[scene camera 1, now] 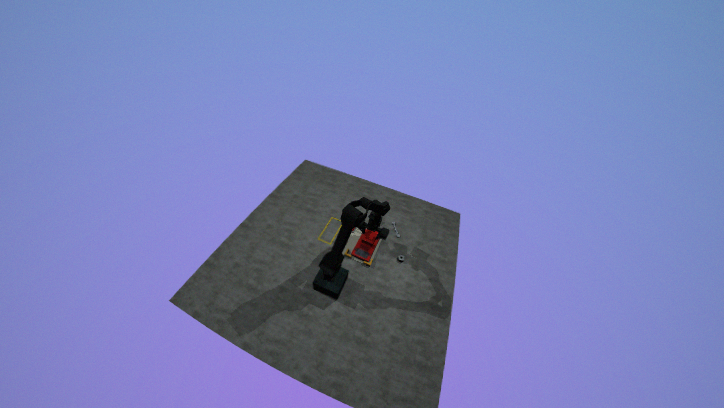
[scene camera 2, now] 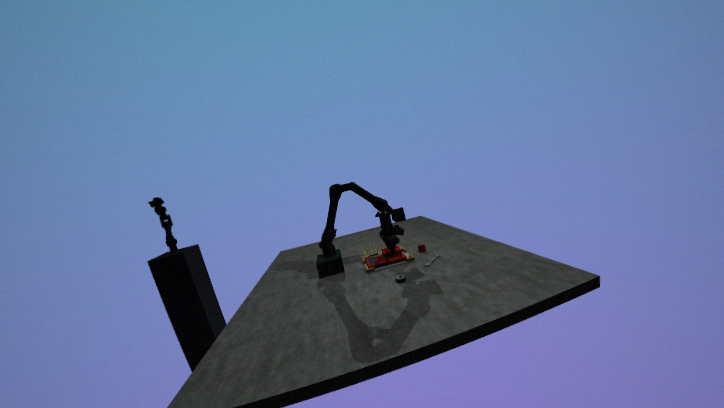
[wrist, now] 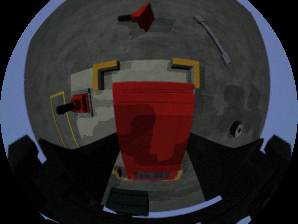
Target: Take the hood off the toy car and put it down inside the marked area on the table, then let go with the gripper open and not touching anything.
Scene:
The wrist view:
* my gripper: 153, 135
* red hood: 153, 128
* red toy car: 138, 86

